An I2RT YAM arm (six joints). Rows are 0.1 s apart.
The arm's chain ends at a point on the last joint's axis. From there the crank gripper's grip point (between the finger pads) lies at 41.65 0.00 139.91 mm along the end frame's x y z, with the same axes.
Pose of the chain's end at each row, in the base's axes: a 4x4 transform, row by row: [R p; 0 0 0 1], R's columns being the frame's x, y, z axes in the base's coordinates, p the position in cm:
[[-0.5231, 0.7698, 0.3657, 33.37], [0.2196, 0.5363, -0.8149, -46.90], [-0.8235, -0.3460, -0.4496, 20.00], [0, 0, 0, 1]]
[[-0.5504, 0.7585, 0.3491, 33.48], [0.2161, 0.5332, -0.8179, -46.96], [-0.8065, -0.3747, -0.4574, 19.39], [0, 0, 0, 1]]
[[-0.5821, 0.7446, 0.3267, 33.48], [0.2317, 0.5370, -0.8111, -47.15], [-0.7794, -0.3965, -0.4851, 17.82], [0, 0, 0, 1]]
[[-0.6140, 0.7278, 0.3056, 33.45], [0.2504, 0.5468, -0.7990, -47.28], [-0.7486, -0.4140, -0.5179, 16.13], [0, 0, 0, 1]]
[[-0.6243, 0.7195, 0.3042, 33.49], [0.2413, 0.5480, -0.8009, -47.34], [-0.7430, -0.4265, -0.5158, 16.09], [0, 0, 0, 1]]
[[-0.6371, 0.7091, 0.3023, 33.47], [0.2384, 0.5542, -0.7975, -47.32], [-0.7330, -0.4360, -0.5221, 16.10], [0, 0, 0, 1]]
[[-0.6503, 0.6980, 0.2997, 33.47], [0.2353, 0.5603, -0.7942, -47.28], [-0.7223, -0.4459, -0.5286, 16.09], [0, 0, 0, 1]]
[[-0.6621, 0.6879, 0.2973, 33.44], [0.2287, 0.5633, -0.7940, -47.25], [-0.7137, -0.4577, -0.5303, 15.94], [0, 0, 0, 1]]
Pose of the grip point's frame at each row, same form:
[[-0.5231, 0.7698, 0.3657, 36.31], [0.2196, 0.5363, -0.8149, -57.39], [-0.8235, -0.3460, -0.4496, 10.28], [0, 0, 0, 1]]
[[-0.5504, 0.7585, 0.3491, 36.07], [0.2161, 0.5332, -0.8179, -57.50], [-0.8065, -0.3747, -0.4574, 9.63], [0, 0, 0, 1]]
[[-0.5821, 0.7446, 0.3267, 35.63], [0.2317, 0.5370, -0.8111, -57.53], [-0.7794, -0.3965, -0.4851, 7.79], [0, 0, 0, 1]]
[[-0.6140, 0.7278, 0.3056, 35.17], [0.2504, 0.5468, -0.7990, -57.42], [-0.7486, -0.4140, -0.5179, 5.77], [0, 0, 0, 1]]
[[-0.6243, 0.7195, 0.3042, 35.15], [0.2413, 0.5480, -0.8009, -57.54], [-0.7430, -0.4265, -0.5158, 5.78], [0, 0, 0, 1]]
[[-0.6371, 0.7091, 0.3023, 35.05], [0.2384, 0.5542, -0.7975, -57.48], [-0.7330, -0.4360, -0.5221, 5.74], [0, 0, 0, 1]]
[[-0.6503, 0.6980, 0.2997, 34.95], [0.2353, 0.5603, -0.7942, -57.41], [-0.7223, -0.4459, -0.5286, 5.69], [0, 0, 0, 1]]
[[-0.6621, 0.6879, 0.2973, 34.84], [0.2287, 0.5633, -0.7940, -57.41], [-0.7137, -0.4577, -0.5303, 5.55], [0, 0, 0, 1]]

